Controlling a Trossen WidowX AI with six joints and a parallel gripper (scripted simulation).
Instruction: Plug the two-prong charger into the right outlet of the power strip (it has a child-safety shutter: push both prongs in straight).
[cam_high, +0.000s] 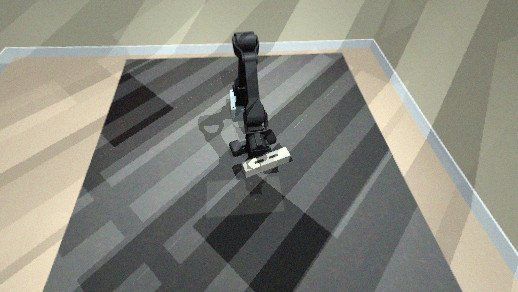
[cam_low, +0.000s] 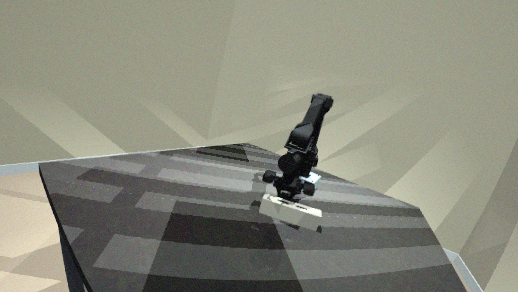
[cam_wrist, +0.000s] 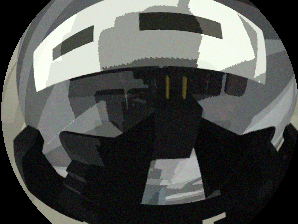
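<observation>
Now: gripper tip 1 cm short of the dark two-prong charger and 1 cm below it.
</observation>
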